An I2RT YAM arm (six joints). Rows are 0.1 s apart.
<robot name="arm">
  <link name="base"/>
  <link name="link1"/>
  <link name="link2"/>
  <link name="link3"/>
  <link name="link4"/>
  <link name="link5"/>
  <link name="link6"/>
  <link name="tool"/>
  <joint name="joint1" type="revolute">
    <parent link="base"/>
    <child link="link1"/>
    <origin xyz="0 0 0.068" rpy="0 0 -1.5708"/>
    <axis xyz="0 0 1"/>
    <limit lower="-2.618" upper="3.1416"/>
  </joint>
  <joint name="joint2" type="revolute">
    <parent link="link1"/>
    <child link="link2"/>
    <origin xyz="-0.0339 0.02 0.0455" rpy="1.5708 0 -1.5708"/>
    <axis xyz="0 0 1"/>
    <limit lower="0" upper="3.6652"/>
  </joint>
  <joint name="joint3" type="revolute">
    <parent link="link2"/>
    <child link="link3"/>
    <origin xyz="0.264 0 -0.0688" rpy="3.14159 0 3.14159"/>
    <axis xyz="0 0 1"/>
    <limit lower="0" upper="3.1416"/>
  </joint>
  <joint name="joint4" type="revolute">
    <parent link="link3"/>
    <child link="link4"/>
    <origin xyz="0.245 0.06 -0.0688" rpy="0 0 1.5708"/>
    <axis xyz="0 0 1"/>
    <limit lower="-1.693" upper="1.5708"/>
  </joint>
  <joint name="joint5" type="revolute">
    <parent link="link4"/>
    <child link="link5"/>
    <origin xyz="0.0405 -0.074 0.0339" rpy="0 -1.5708 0"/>
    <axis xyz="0 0 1"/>
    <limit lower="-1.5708" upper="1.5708"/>
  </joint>
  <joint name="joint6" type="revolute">
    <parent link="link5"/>
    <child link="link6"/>
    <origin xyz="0 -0.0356 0.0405" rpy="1.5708 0 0"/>
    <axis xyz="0 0 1"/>
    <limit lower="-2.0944" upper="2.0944"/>
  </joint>
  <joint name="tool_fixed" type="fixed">
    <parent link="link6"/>
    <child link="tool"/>
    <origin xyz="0 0 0" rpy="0 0 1.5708"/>
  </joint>
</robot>
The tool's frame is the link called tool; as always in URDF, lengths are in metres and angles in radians.
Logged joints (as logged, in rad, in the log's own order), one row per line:
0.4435 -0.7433 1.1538 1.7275 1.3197 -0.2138
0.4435 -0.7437 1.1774 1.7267 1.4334 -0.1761
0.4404 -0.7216 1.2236 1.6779 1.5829 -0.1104
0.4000 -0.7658 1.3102 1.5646 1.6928 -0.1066
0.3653 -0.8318 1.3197 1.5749 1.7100 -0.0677
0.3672 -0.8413 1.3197 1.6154 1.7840 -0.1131
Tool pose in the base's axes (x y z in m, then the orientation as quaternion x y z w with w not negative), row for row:
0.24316 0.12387 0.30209 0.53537 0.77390 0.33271 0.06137
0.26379 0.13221 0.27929 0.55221 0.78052 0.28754 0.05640
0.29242 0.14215 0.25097 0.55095 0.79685 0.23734 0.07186
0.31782 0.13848 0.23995 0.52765 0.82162 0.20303 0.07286
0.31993 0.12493 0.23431 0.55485 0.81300 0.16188 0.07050
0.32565 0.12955 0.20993 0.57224 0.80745 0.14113 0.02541
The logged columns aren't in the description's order. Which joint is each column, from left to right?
Columns, left to right: joint1, joint4, joint3, joint6, joint2, joint5.
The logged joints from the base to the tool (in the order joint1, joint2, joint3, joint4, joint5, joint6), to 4 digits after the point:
0.4435 1.3197 1.1538 -0.7433 -0.2138 1.7275
0.4435 1.4334 1.1774 -0.7437 -0.1761 1.7267
0.4404 1.5829 1.2236 -0.7216 -0.1104 1.6779
0.4000 1.6928 1.3102 -0.7658 -0.1066 1.5646
0.3653 1.7100 1.3197 -0.8318 -0.0677 1.5749
0.3672 1.7840 1.3197 -0.8413 -0.1131 1.6154

